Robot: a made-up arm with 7 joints.
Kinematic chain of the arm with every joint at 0, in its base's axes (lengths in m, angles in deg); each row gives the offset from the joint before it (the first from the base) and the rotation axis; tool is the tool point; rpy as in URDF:
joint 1: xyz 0 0 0.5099 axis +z
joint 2: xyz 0 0 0 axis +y
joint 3: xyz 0 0 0.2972 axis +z
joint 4: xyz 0.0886 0 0 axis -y
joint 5: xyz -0.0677 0 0.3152 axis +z
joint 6: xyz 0 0 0 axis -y
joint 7: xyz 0.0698 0 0 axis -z
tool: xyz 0 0 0 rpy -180 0 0
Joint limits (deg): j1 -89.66..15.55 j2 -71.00..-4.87 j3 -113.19..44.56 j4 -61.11..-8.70 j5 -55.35..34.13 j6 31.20..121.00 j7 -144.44..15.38
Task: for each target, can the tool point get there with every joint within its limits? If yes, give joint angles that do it. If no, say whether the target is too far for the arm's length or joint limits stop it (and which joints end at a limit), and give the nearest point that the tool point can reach.
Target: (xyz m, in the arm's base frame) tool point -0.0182 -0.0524 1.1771
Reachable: yes | joints -10.92 -26.26 -5.38 -38.06 -34.65 45.78 -98.97
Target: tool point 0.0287 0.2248 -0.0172
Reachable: no: joint limits stop it (at a limit: joint 1, joint 2, joint 3, joint 4, joint 5, joint 6) | nearest point -0.3330 0.5309 0.4874 | short by 0.692 m
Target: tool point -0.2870 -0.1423 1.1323
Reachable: yes | joints 1.59 -43.92 -31.71 -37.78 -10.97 101.18 -77.26
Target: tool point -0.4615 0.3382 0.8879
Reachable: yes | joints -62.10 -66.01 -62.96 -36.93 15.51 65.72 -129.04
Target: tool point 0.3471 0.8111 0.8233
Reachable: no: too far | nearest point 0.1619 0.5880 0.8451 | short by 0.291 m
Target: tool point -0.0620 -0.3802 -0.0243
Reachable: no: joint limits stop it (at a limit: joint 1, joint 2, joint 3, joint 4, joint 6) | nearest point -0.4050 -0.4690 0.4940 | short by 0.628 m
